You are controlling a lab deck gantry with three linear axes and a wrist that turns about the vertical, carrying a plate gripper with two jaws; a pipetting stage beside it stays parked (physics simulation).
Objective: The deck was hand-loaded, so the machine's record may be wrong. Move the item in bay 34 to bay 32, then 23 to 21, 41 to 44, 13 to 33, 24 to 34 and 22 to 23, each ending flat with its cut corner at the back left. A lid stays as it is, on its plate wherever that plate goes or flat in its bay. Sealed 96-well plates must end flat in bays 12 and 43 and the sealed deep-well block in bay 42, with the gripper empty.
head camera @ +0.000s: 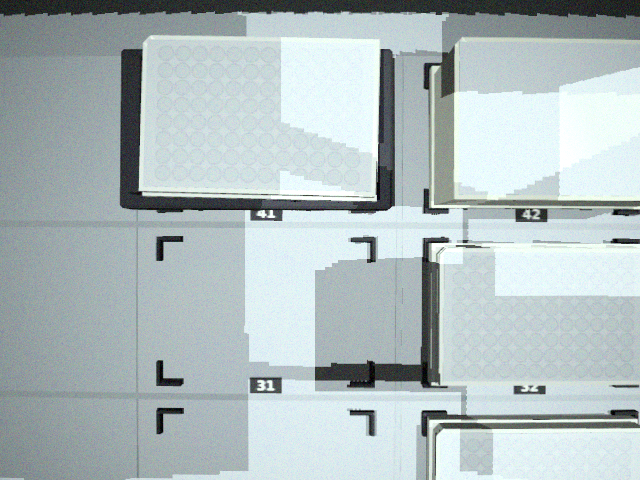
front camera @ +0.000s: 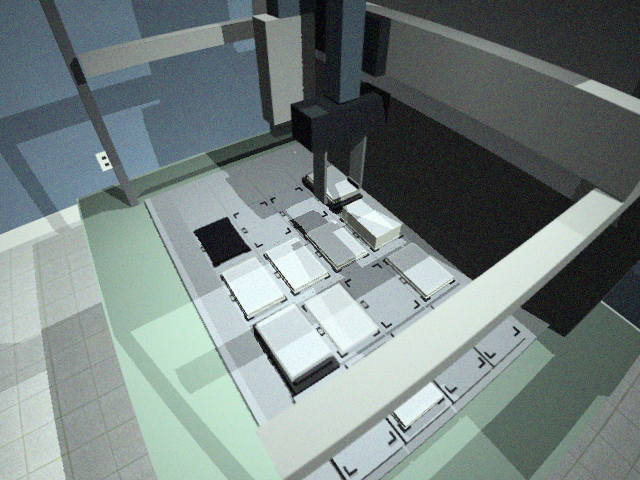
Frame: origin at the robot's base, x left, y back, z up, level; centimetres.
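Seen in the pictures: gripper, fingertip midpoint: (front camera: 337, 191); robot's base, link origin: (front camera: 195, 232).
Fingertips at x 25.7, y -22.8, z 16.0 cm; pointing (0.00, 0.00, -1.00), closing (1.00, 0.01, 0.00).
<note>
Pixels of each thing's middle, then the offset from my fingertips to it.
- deep-well block, body centre: (head camera: 551, 130) (front camera: 371, 221) dx +10.7, dy +0.0, dz -13.9 cm
- part, body centre: (front camera: 295, 263) dx -10.7, dy +0.0, dz -15.2 cm
- bay 12 plate, body centre: (front camera: 252, 285) dx -21.4, dy +0.0, dz -15.2 cm
- bay 43 plate, body centre: (front camera: 419, 268) dx +10.7, dy -16.4, dz -15.2 cm
- white-topped item, body centre: (front camera: 340, 317) dx -10.7, dy -16.4, dz -15.2 cm
- black pad, body centre: (front camera: 221, 239) dx -21.4, dy +16.4, dz -15.6 cm
- white item, body centre: (front camera: 398, 381) dx -10.7, dy -32.8, dz -13.8 cm
My gripper (front camera: 340, 195) is open and empty, raised over the deck around bay 32. A plate (front camera: 338, 248) (head camera: 537, 330) lies flat in bay 32, cut corner at the back left. A plate (front camera: 338, 181) (head camera: 258, 113) sits on a black base in bay 41. The deep-well block (front camera: 372, 219) (head camera: 558, 149) stands in bay 42. Plates lie in bay 22, also seen in part (front camera: 297, 263) (head camera: 537, 454), bay 12 (plate (front camera: 253, 286)) and bay 43 (plate (front camera: 426, 273)). A white-topped item (front camera: 341, 317) is in bay 23; another (front camera: 297, 346) is on a black base in bay 13.
A black pad (front camera: 222, 240) lies in bay 11. Bays 21, 31 and 33 hold no item. A pale beam (front camera: 439, 330) hides bays 14, 24, 34 and 44. A white item (front camera: 418, 405) lies beyond it. The parked stage (front camera: 281, 67) stands at the back left.
</note>
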